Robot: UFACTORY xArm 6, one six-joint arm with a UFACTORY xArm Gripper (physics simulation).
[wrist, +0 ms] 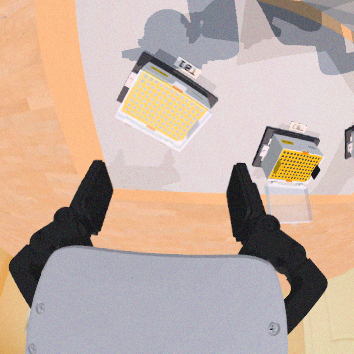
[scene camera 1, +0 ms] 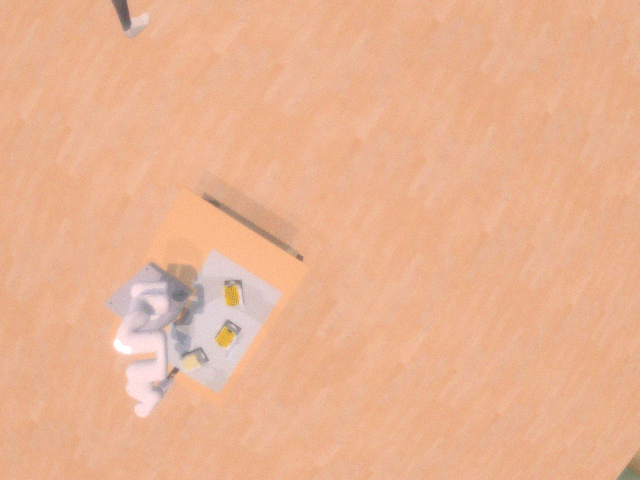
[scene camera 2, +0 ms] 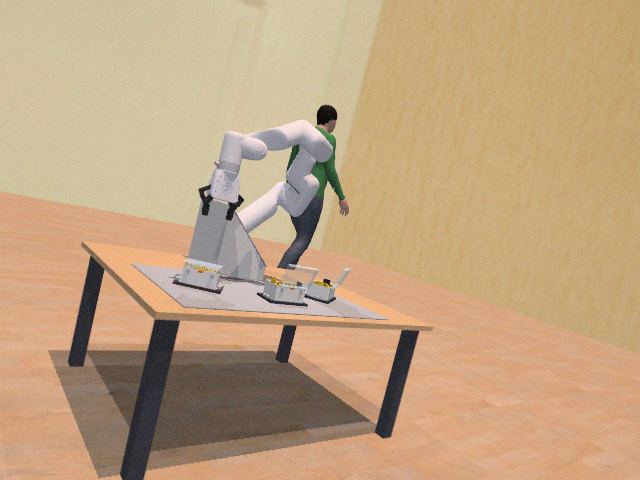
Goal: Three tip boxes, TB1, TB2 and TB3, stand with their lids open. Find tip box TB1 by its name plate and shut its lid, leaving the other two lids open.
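Where they show: gripper, fingertip midpoint: (wrist: 167, 176) (scene camera 1: 174, 374) (scene camera 2: 216, 217); arm's base at its link origin: (scene camera 2: 236, 227).
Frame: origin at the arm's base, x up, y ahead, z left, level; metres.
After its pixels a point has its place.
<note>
Tip box TB1 (scene camera 1: 192, 360) @(y 0.354, x -0.114, z -0.186 m) (scene camera 2: 197, 276) @(y 0.392, x -0.152, z -0.244 m) (wrist: 165, 107) @(y 0.345, x -0.114, z -0.216 m), its name plate legible in the wrist view, has its clear lid down flat over the pale yellow tips. Tip box TB3 (scene camera 1: 226, 336) @(y 0.418, x -0.135, z 0.081 m) (scene camera 2: 284, 292) (wrist: 295, 165) @(y 0.413, x -0.133, z 0.067 m) is the middle box; its clear lid (wrist: 289, 204) @(y 0.489, x -0.089, z 0.082 m) is swung back open. The third box (scene camera 1: 232, 294) (scene camera 2: 321, 291) @(y 0.340, x -0.153, z 0.275 m) stands at the far end of the row with its lid open; part of it shows at the wrist view's right edge, plate not legible. My gripper (scene camera 2: 217, 213) @(y 0.324, x 0.045, z -0.203 m) (wrist: 167, 176) @(y 0.324, x 0.045, z -0.203 m) is open and empty, high above the table and apart from TB1.
A grey mat (scene camera 1: 261, 304) @(y 0.457, x -0.191, z 0.360 m) (scene camera 2: 356, 311) @(y 0.444, x -0.191, z 0.387 m) lies under the boxes on the wooden table (scene camera 1: 180, 222) @(y -0.237, x -0.195, z 0.417 m) (scene camera 2: 116, 258) @(y 0.071, x -0.194, z -0.451 m). The arm's grey pedestal (scene camera 2: 209, 237) @(y -0.023, x -0.065, z -0.099 m) stands behind the boxes. A person in green (scene camera 2: 330, 170) stands on the floor beyond the arm.
</note>
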